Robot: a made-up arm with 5 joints.
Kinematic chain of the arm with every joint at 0, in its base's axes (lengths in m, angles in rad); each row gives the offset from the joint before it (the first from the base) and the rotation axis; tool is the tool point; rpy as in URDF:
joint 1: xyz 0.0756 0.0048 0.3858 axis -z
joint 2: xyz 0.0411 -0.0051 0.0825 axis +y
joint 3: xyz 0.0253 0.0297 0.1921 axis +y
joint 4: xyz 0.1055 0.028 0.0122 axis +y
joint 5: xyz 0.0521 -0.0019 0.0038 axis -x
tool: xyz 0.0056 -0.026 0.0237 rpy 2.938 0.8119 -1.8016
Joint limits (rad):
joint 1: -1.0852..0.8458
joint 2: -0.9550..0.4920
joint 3: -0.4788..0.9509
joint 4: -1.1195..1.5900
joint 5: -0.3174..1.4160
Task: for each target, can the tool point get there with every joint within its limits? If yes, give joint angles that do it. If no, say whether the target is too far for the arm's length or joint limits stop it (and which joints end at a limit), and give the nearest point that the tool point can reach.
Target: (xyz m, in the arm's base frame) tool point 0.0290 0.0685 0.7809
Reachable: yes | joints 0.5424 -0.7812 -0.3375 -0.4366 0.2212
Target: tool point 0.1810 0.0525 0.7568
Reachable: yes | joints -0.1911 -0.3171 0.1104 -0.7890 0.0844
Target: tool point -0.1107 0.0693 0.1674
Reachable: no: joint limits stop it (at a limit: joint 1, joint 2, joint 3, joint 5) | nearest point 0.0817 0.1665 0.4653 | short by 0.368 m
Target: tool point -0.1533 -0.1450 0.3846
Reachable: no: joint limits stop it (at a limit: joint 1, joint 2, joint 3, joint 4, joint 5) | nearest point 0.0307 0.0699 0.5543 | short by 0.330 m
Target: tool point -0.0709 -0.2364 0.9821
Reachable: no: too far | nearest point -0.0275 -0.0958 0.7639 | short by 0.263 m
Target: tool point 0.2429 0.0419 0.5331
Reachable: yes | joints -0.0126 0.0174 0.6987 1.2481 0.3681
